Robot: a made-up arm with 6 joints.
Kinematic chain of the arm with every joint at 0, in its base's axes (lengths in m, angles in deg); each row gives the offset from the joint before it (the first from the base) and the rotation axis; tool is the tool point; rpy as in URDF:
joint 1: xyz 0 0 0.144 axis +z
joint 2: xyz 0 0 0 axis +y
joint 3: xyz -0.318 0 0.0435 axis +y
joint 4: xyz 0.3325 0 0.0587 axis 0.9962 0 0.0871
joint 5: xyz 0 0 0 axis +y
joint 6: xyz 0.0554 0 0.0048 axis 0.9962 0 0.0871
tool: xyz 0 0 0 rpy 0 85 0
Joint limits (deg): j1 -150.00..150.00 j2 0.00..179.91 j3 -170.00..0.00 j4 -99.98..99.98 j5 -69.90..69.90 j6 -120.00..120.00
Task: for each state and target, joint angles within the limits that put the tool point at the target. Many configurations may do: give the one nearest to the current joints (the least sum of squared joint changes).
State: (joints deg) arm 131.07 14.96 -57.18 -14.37 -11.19 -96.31
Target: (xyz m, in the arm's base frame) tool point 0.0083 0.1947 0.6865
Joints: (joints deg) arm 86.90 61.36 -88.59 -11.70 -11.51 -96.31
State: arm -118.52 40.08 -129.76 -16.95 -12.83 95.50
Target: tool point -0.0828 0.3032 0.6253
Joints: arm -74.47 8.14 -88.97 -16.46 -5.18 95.50
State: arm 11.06 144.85 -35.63 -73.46 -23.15 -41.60
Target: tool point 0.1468 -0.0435 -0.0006
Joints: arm -21.01 122.95 -14.78 -73.51 -13.09 -41.60
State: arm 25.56 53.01 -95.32 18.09 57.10 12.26
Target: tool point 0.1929 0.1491 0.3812
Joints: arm 34.15 61.67 -49.42 17.66 63.53 12.26
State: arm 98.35 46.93 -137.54 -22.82 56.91 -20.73
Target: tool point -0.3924 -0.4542 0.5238
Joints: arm 48.54 23.31 -162.97 -22.62 18.06 -20.73
